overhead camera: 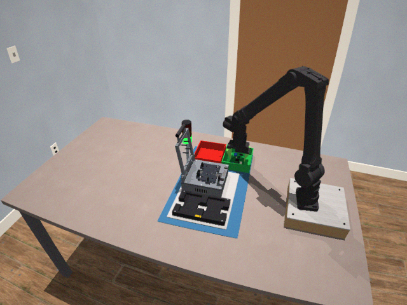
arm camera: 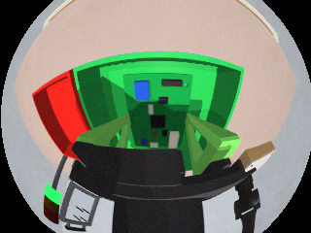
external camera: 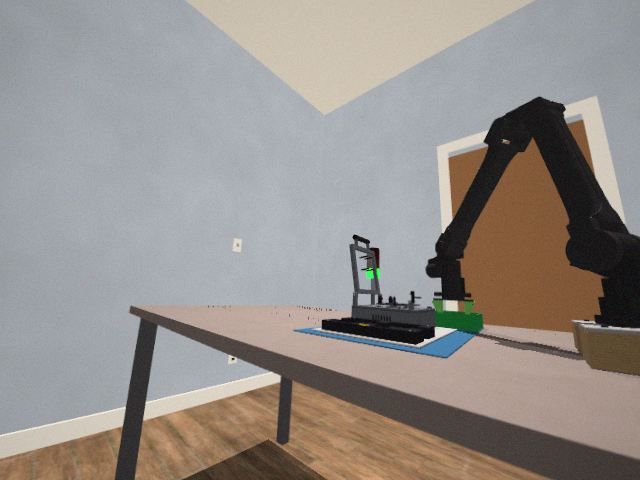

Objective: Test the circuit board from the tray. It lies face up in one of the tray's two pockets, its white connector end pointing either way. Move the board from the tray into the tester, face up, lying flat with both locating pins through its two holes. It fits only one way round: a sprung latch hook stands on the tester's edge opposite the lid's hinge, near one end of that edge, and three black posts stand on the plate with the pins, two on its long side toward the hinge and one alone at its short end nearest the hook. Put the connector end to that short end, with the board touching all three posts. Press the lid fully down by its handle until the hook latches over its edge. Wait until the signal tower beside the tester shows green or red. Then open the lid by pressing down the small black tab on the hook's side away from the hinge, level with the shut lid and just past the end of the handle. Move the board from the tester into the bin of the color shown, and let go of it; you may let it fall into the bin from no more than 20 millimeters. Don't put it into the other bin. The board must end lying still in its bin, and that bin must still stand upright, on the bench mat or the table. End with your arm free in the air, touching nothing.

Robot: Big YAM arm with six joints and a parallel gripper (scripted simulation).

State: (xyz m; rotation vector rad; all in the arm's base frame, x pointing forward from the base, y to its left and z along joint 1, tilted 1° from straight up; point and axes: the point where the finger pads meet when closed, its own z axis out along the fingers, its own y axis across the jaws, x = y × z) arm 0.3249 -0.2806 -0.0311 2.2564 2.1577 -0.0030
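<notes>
My hand is right at the green bin. The rest, counted from my hand: red bin (150 mm ahead); then tester plate (200 mm to the left, 120 mm ahead, 50 mm above); then green circuit board (right at my hand).
</notes>
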